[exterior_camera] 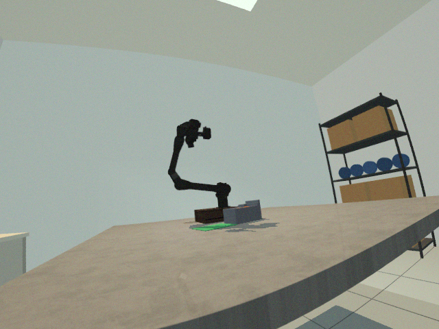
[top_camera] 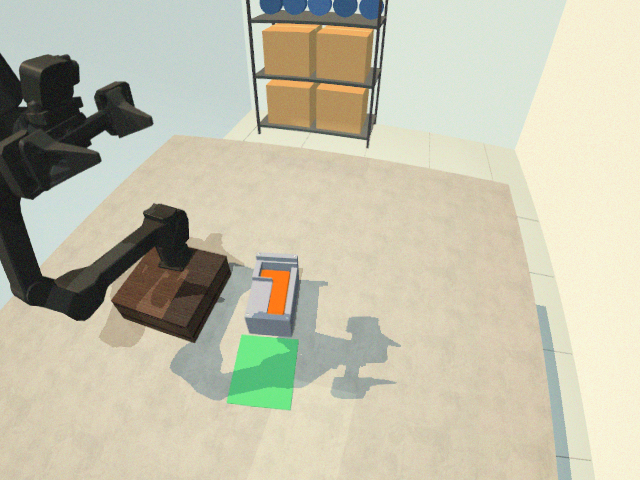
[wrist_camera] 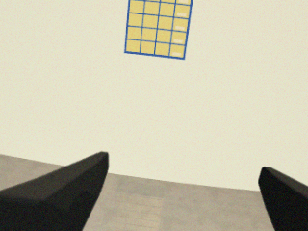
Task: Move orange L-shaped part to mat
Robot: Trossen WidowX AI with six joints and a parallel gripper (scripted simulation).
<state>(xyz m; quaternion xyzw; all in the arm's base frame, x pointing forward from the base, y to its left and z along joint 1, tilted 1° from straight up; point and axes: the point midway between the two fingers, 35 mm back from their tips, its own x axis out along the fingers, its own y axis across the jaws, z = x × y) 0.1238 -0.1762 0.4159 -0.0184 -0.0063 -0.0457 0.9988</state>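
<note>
Now: gripper tip 80 mm short of the orange L-shaped part, 160 mm to the right of it and 430 mm above it. The rest, counted from my gripper tip: green mat 100 mm ahead, 10 mm to the right, 500 mm below.
</note>
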